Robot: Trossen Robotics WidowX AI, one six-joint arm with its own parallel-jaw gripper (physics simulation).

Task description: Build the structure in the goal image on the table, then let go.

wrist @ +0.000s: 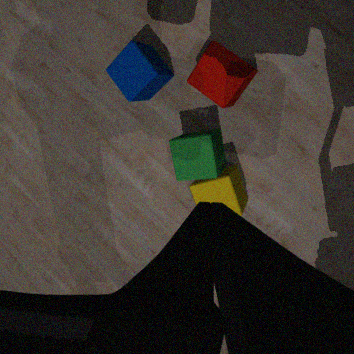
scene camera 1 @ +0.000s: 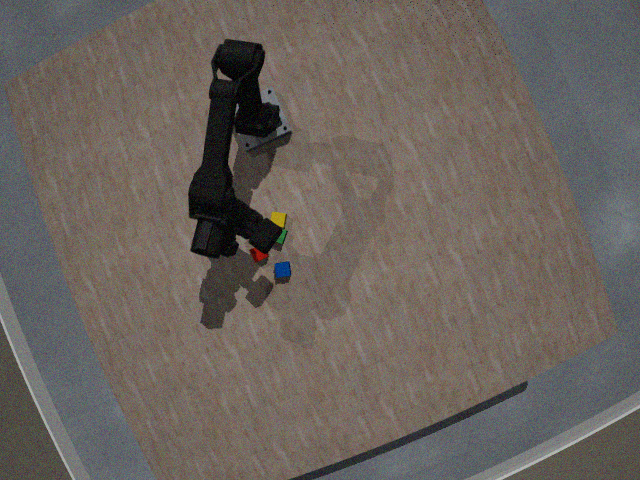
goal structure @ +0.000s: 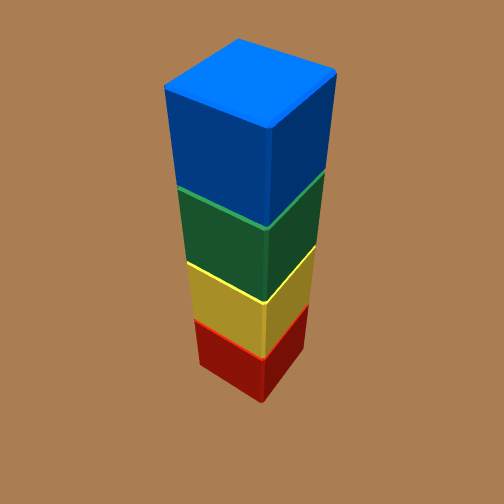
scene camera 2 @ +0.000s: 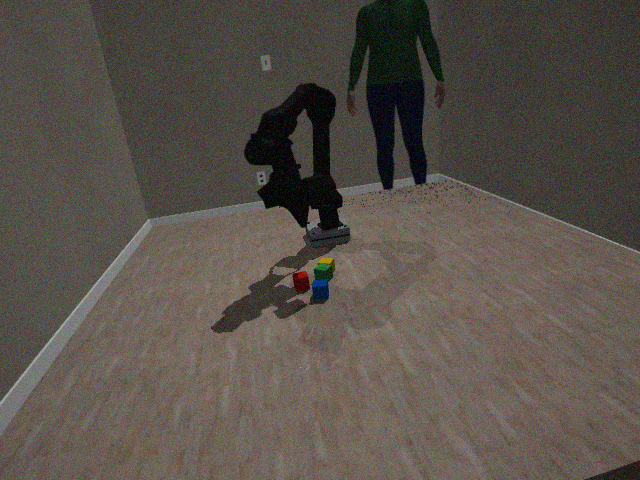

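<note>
My gripper is shut with nothing between its fingers. It hangs above the cubes; in the wrist view its tips overlap the near edge of the yellow cube. The yellow cube and the green cube sit very close together on the table, corner to corner in the wrist view; I cannot tell whether they touch. The red cube and the blue cube stand apart. The arm partly hides the green and red cubes in scene camera 1.
The arm's grey base plate stands behind the cubes on the wood-patterned table. A person in a green top stands at the back. Shadows of the arm fall around the cubes.
</note>
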